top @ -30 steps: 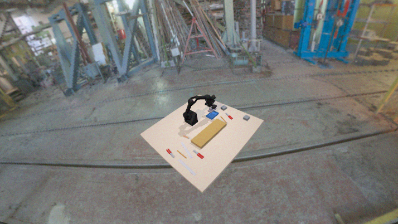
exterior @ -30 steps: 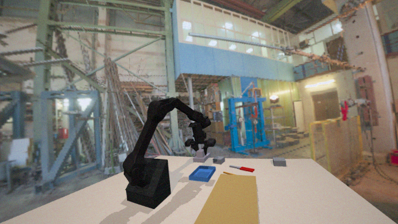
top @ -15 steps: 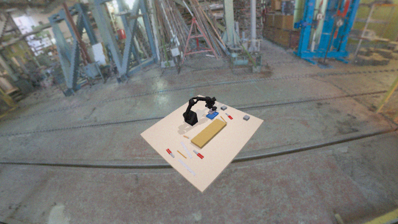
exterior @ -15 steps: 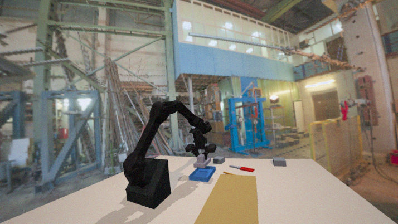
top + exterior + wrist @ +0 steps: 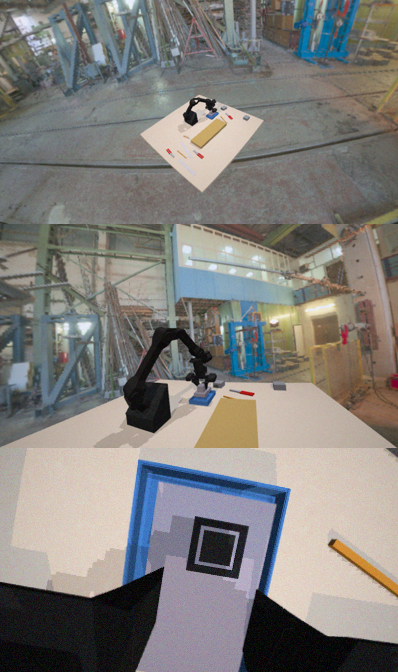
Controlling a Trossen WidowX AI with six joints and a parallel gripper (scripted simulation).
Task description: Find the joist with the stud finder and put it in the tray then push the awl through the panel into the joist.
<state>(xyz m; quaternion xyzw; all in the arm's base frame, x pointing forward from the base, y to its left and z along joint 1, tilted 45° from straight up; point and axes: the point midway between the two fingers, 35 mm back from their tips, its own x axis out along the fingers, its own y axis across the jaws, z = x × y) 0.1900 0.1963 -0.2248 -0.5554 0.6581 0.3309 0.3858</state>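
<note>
My gripper tip is 50 mm above the blue tray and 10 mm to the left of it. Also, from my gripper tip: stud finder: 20 mm above, 10 mm to the left.
</note>
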